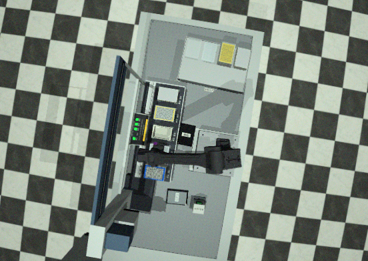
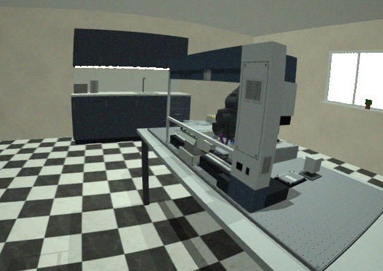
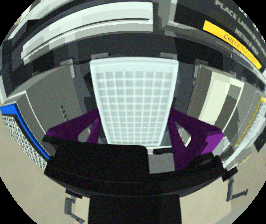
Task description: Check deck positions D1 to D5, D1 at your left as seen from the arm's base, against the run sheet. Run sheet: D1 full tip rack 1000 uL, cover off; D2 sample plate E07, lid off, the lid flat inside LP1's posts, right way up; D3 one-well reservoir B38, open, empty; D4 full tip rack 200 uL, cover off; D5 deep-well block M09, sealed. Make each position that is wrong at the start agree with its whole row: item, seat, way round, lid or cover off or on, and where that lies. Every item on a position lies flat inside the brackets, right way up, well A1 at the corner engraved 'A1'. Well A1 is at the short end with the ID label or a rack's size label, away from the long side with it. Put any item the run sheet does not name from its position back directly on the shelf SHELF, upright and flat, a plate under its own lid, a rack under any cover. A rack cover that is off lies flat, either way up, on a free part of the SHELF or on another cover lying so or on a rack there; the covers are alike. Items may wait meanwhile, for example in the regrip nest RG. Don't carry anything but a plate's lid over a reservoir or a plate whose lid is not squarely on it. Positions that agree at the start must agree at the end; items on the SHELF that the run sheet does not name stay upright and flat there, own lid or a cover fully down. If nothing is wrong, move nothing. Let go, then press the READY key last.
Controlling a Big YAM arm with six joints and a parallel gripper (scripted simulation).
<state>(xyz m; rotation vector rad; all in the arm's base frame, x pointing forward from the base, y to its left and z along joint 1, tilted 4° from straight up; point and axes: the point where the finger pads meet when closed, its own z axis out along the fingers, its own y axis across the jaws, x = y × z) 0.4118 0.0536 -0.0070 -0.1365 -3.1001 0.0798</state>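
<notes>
The blue-framed tip rack is 12 cm to the left of my hand and 4 cm above it. Also, from my hand: cream reservoir (1 cm behind, 12 cm to the right, 2 cm below); clear rack cover (2 cm behind, 25 cm to the right, 4 cm above); clear plate (right at my hand).
</notes>
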